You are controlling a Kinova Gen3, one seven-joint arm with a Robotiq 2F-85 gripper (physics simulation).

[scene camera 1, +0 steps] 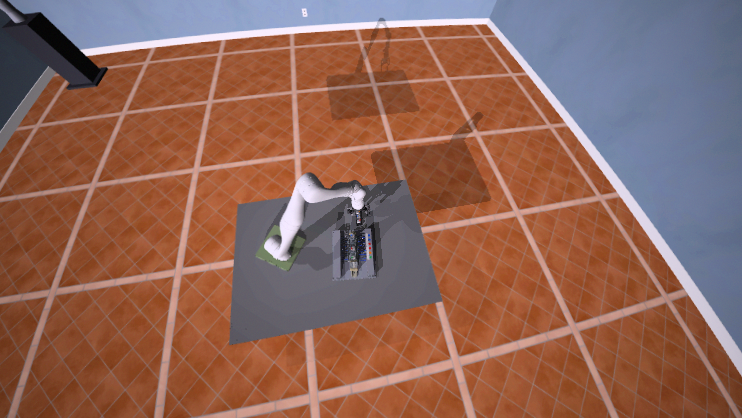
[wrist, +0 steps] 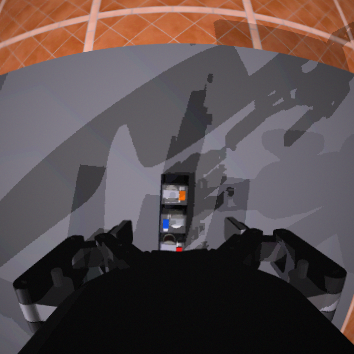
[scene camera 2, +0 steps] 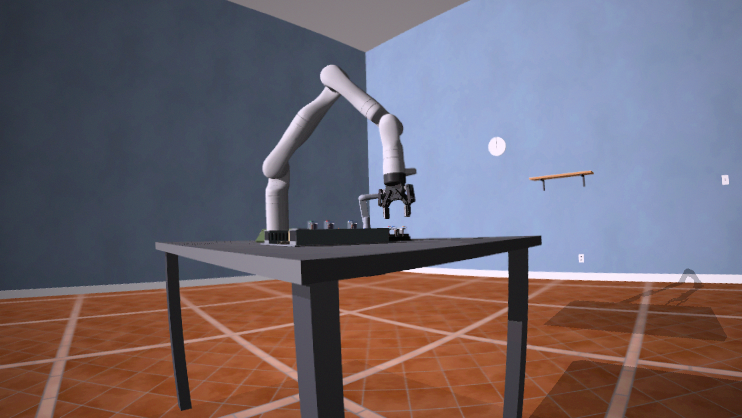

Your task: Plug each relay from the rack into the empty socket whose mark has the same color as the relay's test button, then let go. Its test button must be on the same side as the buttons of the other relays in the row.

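My gripper is open and empty, pointing down above the black relay rack. Three upright relays stand in the rack. The relay with the orange button is farthest from the gripper body, its button on the right in the wrist view. The relay with the blue button is in the middle, button on the left. The relay with the red button is nearest, button on the right, partly hidden by the gripper body. The socket marks are too small to match in scene camera 1.
The grey socket housing stands beside the rack, with a strip of coloured dots along one side. Several relays, one of them here, rise above its wall. The arm's green base plate lies left of it on the grey table.
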